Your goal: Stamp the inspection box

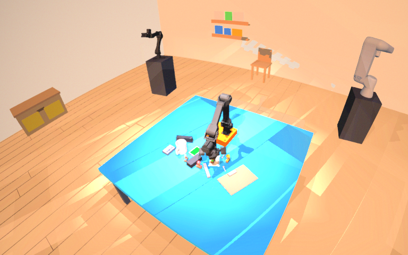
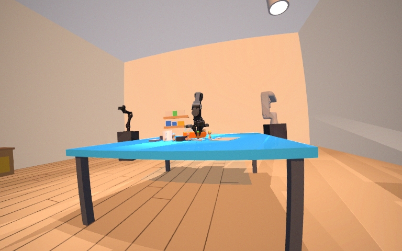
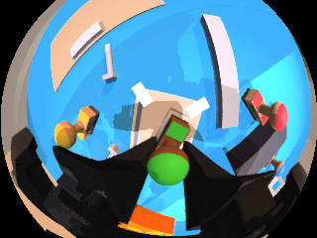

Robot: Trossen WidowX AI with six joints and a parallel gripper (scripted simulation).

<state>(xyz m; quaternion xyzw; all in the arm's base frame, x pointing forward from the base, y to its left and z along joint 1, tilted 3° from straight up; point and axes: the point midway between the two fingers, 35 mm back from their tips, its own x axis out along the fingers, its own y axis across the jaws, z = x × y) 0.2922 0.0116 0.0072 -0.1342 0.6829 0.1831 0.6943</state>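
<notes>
Right now the yellow-knobbed stamp is 10 cm to the left of my gripper tip, 5 cm behind it and 1 cm below it. From my gripper tip the other things lie so: green-knobbed stamp (right at my gripper tip); then red-knobbed stamp (9 cm ahead, 7 cm to the right, 1 cm below); then dark block (12 cm to the right, 6 cm ahead, 1 cm below).
</notes>
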